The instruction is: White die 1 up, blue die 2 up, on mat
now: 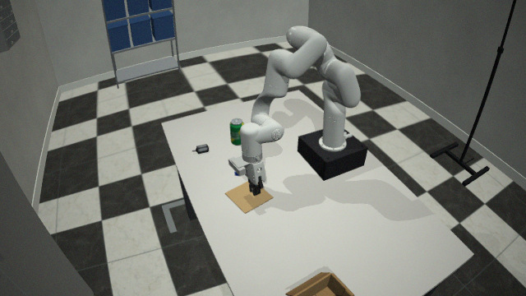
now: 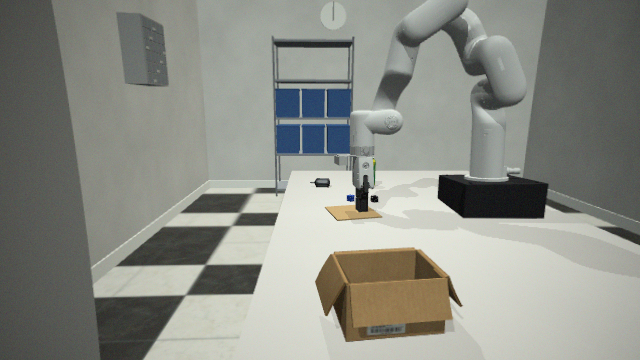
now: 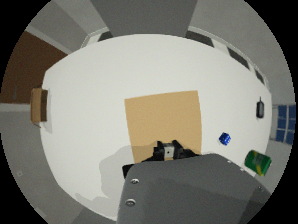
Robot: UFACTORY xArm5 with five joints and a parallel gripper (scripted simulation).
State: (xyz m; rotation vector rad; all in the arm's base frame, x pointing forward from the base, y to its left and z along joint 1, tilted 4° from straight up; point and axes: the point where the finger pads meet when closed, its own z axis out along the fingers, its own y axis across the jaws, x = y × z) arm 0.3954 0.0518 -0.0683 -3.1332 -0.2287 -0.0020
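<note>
Now: hand 1 cm above the white die. The rest, counted from my hand: blue die: 14 cm to the right, 3 cm ahead, 2 cm below; then tan mat: 3 cm ahead, 2 cm below, 1 cm to the left; then black die: 13 cm to the right, 6 cm behind, 2 cm below.
</note>
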